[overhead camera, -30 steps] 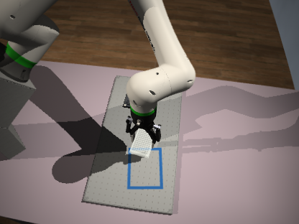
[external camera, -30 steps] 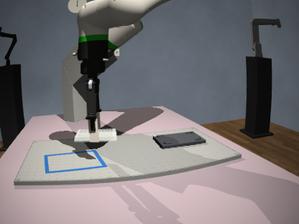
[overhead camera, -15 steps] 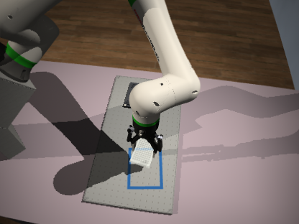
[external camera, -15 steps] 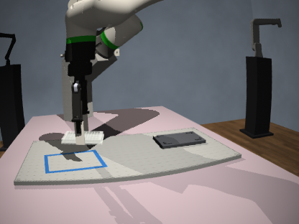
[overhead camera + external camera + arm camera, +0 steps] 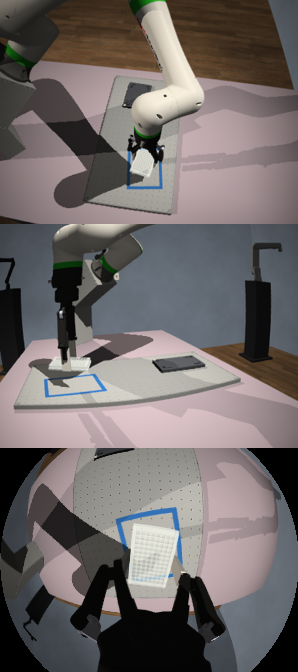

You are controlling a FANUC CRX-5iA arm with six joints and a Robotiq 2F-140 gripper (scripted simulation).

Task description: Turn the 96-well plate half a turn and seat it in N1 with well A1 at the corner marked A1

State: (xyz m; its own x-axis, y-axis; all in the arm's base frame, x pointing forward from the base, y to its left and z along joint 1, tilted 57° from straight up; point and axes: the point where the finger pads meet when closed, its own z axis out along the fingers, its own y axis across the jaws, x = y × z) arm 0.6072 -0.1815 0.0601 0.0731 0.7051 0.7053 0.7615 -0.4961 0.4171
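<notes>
My hand is 2 cm above the white 96-well plate. The rest, counted from my hand: dark plate nest N1: 37 cm to the left, 14 cm behind, 8 cm below.
</notes>
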